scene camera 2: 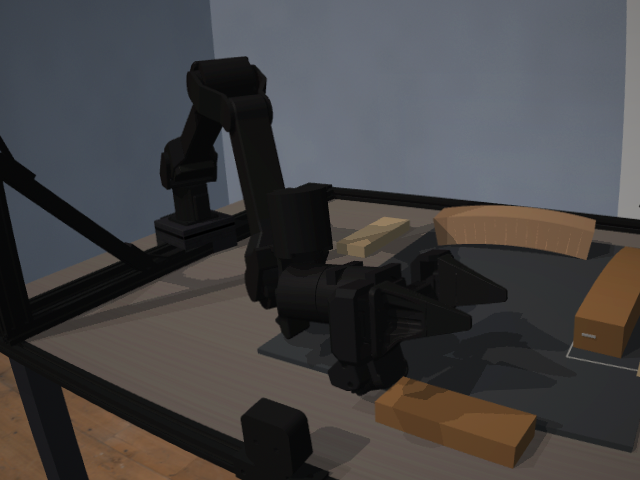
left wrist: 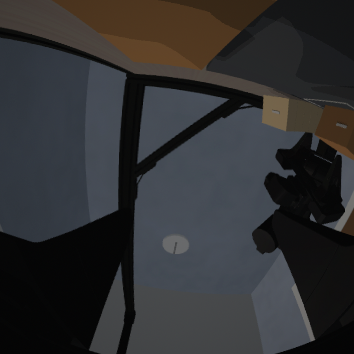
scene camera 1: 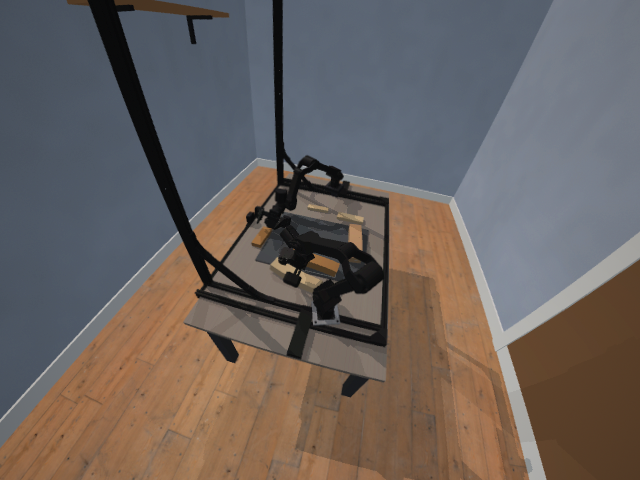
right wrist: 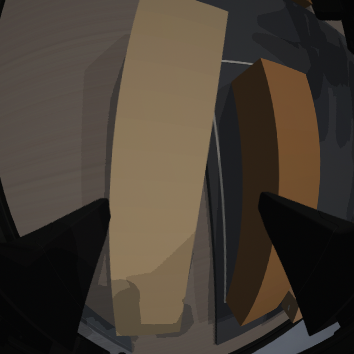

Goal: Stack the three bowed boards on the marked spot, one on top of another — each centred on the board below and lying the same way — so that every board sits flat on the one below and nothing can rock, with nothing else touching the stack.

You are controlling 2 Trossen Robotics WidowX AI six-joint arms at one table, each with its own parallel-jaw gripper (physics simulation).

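Frame: origin at the left arm's base, x back, y down, z right, level; centimetres.
Where they show: left gripper, between the fingertips: (scene camera 2: 490,307) (left wrist: 205,217) (scene camera 1: 265,226); right gripper, between the fingertips: (scene camera 1: 298,270) (right wrist: 185,203); left arm's base, origin of its link: (scene camera 2: 193,218) (scene camera 1: 334,185); right arm's base, origin of its link: (scene camera 1: 325,311).
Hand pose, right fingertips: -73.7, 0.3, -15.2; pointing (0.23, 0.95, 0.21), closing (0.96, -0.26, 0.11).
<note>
Each offset is from my right fingertips to the top centre of the thing, as dx, dy, dz.
A curved orange-brown board {+8.9, -0.9, -2.6} (scene camera 1: 324,265) (scene camera 2: 610,304) (right wrist: 297,150) lies on the dark mat inside the thin white outline (scene camera 2: 602,363) (right wrist: 223,240). A pale curved board {-1.3, -0.5, +0.0} (scene camera 1: 310,281) (left wrist: 300,115) (right wrist: 160,150) lies beside it, near the mat's edge. A tan curved board {+31.5, -1.2, -14.8} (scene camera 1: 355,235) (scene camera 2: 516,229) lies at the mat's far end in scene camera 2. My right gripper (right wrist: 185,203) is open and empty; in the right wrist view its fingers appear either side of the pale board's lower part. My left gripper (scene camera 2: 485,308) (left wrist: 205,217) is open and empty above the mat. In scene camera 1 the arms hide both gripper tips.
A straight orange block {+12.1, +2.7, +28.1} (scene camera 1: 262,236) (scene camera 2: 454,423) (left wrist: 165,25) lies at the mat's near edge in scene camera 2, below my left gripper. Pale blocks {+49.7, +3.2, +14.9} (scene camera 1: 317,207) {+51.5, +3.1, -5.2} (scene camera 1: 350,218) (scene camera 2: 374,237) lie near the left arm's base. Black rails and posts frame the table.
</note>
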